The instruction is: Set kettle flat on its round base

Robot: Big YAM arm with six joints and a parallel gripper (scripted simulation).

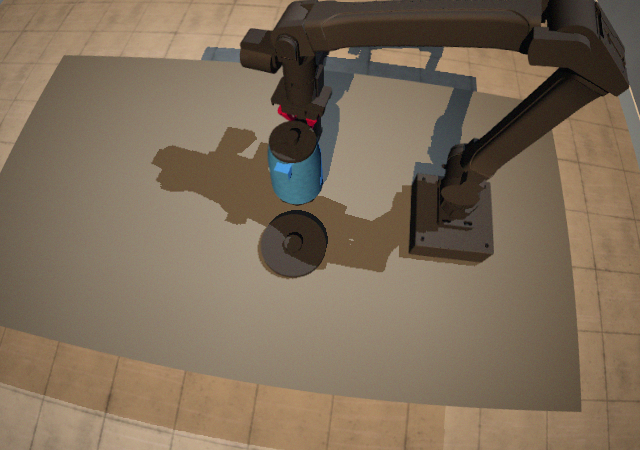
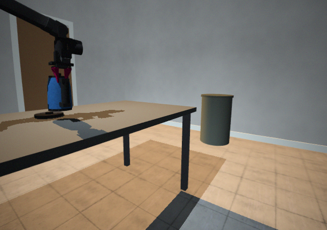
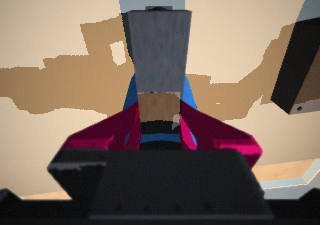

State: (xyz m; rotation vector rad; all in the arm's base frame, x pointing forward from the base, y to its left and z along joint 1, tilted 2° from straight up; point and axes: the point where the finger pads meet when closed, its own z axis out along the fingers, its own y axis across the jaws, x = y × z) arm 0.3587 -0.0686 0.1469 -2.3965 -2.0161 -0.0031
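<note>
Right now the blue kettle is 30 mm to the left of my hand and 60 mm below it. Also, from my hand: kettle base (200 mm to the left, 190 mm below).
</note>
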